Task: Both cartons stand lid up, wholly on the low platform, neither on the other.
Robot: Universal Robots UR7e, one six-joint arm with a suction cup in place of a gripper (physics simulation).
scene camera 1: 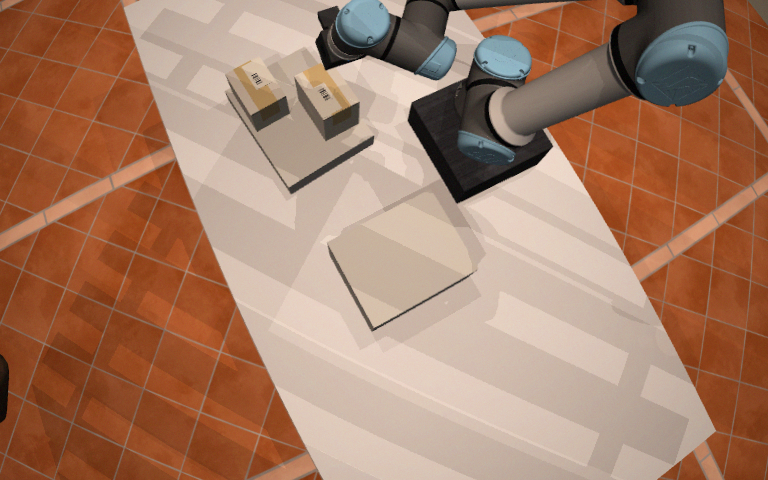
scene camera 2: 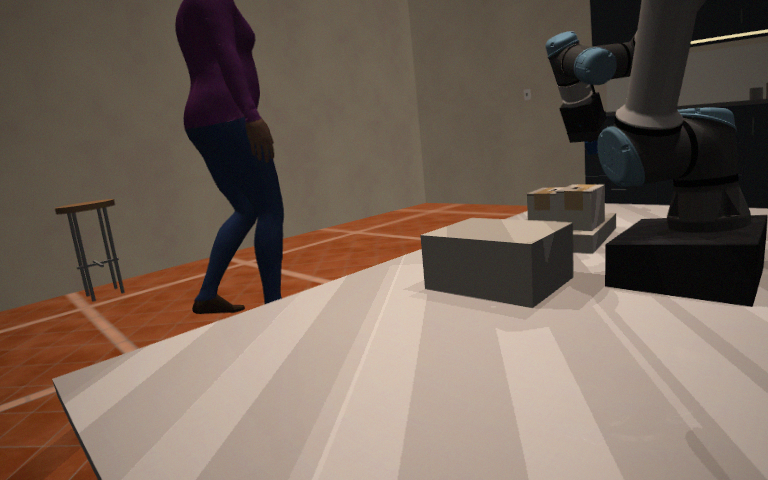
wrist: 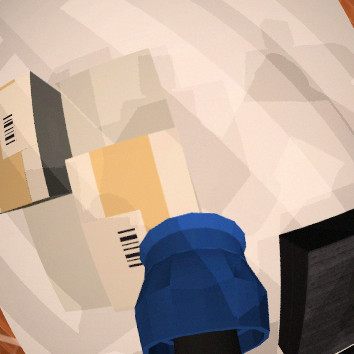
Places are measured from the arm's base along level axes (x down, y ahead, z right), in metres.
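Pixels of known places: hand, its tool point: point(scene camera 2: 593, 150) point(wrist: 193, 254); arm's base, origin of its link: point(scene camera 2: 707, 224).
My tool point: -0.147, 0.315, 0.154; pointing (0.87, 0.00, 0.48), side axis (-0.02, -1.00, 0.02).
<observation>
Ahead of a thing's pixels: the offset from my tool point to its top centre, as dx, dy, dz. Level surfaces: height alone.
Two tan cartons with orange tape and barcode labels stand lid up, side by side with a gap, on the low platform {+0.202, +0.103, +0.013} point(scene camera 1: 300, 155) point(scene camera 2: 603, 233) point(wrist: 65, 285). The left carton {+0.119, +0.179, +0.072} point(scene camera 1: 257, 93) point(scene camera 2: 544, 208) point(wrist: 51, 135) is close to the platform's left edge. The right carton {+0.097, +0.031, -0.014} point(scene camera 1: 327, 101) point(scene camera 2: 587, 209) point(wrist: 130, 175) is close to its right edge. Neither rests on the other. My gripper point(scene camera 2: 591, 147) point(wrist: 192, 227), a blue suction cup, is off and holds nothing. It hangs above and apart from the cartons, hiding part of the right carton in the wrist view. Scene camera 1 does not show the cup.
A taller beige block {+0.130, +0.013, -0.425} point(scene camera 1: 402, 260) point(scene camera 2: 478, 266) stands on the table {dx +0.249} point(scene camera 1: 509, 384) point(scene camera 2: 283, 396), nearer scene camera 2. The arm's black base block point(scene camera 1: 436, 124) point(scene camera 2: 679, 266) point(wrist: 295, 285) is right of the low platform. A person point(scene camera 2: 226, 141) and a stool point(scene camera 2: 84, 208) are beyond the table.
</observation>
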